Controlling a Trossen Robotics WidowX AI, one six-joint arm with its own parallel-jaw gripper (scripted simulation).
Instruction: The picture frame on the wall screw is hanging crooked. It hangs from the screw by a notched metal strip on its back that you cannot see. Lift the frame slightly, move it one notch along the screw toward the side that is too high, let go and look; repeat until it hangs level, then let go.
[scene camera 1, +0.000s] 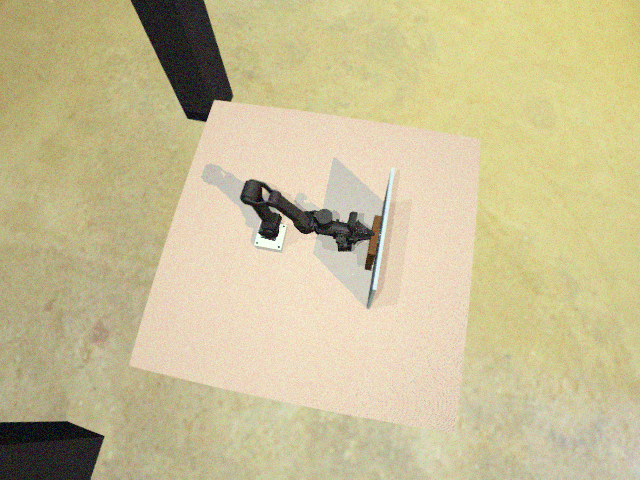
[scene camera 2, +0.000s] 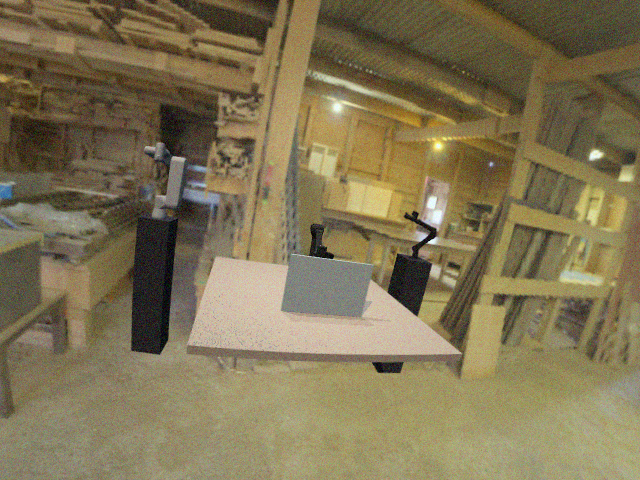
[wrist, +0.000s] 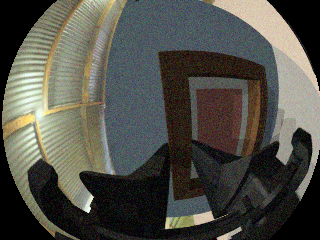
My gripper (wrist: 179, 145): 0.10 m from the lens. A picture frame (wrist: 221, 100) is 0.12 m from the lens.
